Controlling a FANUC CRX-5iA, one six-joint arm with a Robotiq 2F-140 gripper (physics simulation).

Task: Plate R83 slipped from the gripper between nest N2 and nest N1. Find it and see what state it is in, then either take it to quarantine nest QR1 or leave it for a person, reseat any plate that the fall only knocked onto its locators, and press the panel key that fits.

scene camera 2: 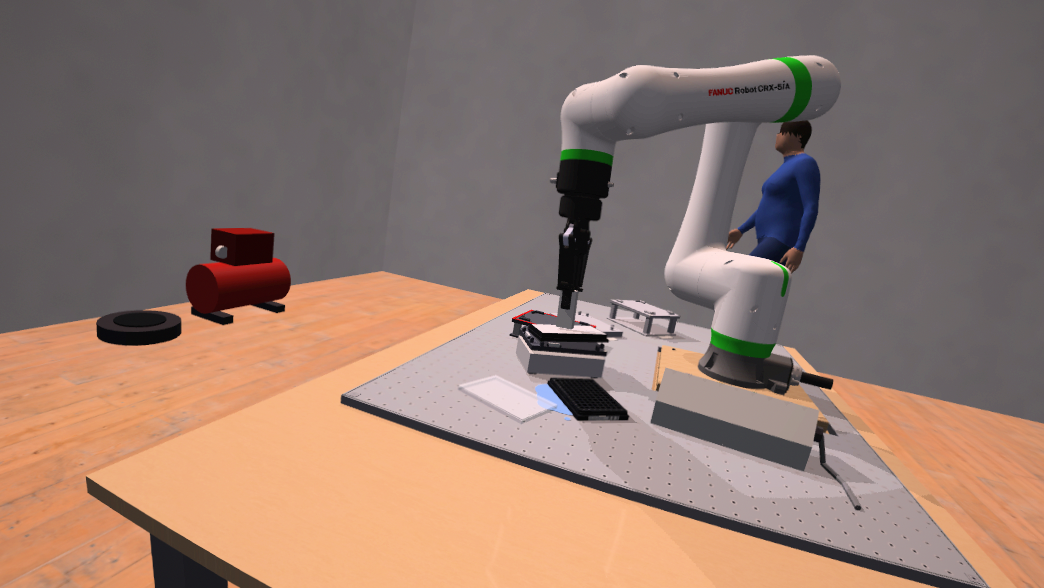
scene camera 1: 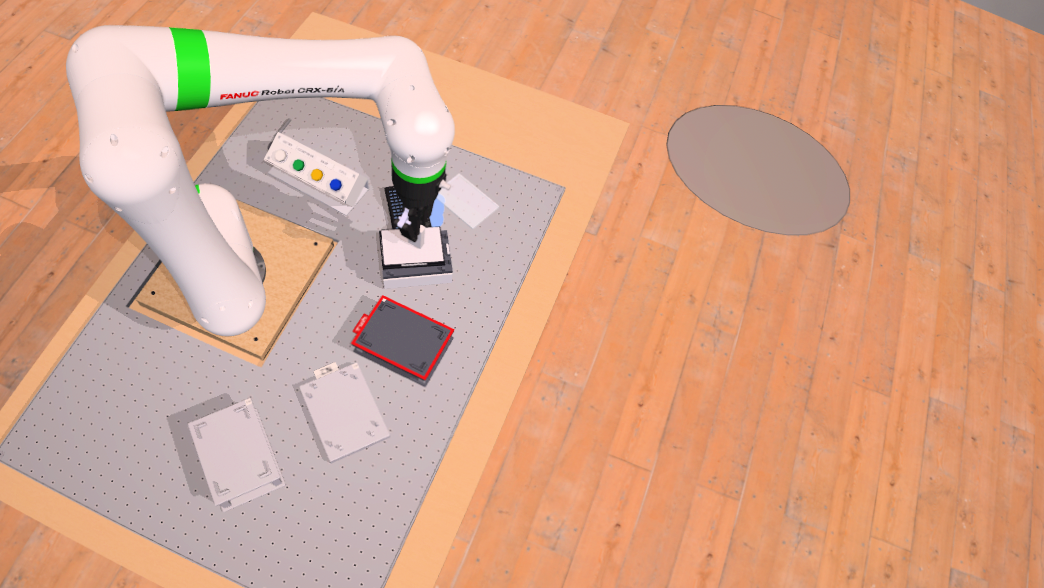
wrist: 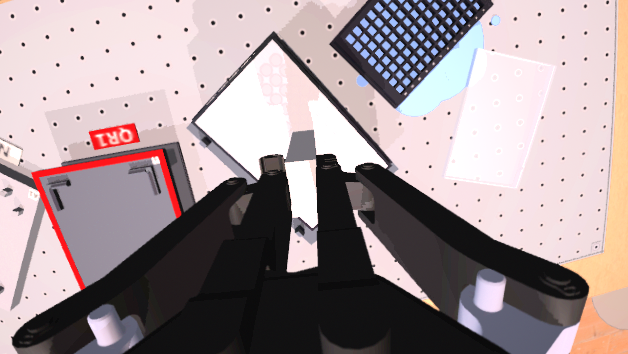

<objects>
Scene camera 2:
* my gripper: 564,327
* clear lid: 513,401
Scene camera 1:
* my gripper: 416,243
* white-lidded plate: 396,252
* clear lid: 468,203
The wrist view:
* my gripper: 305,151
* white-lidded plate: 273,93
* clear lid: 504,97
</objects>
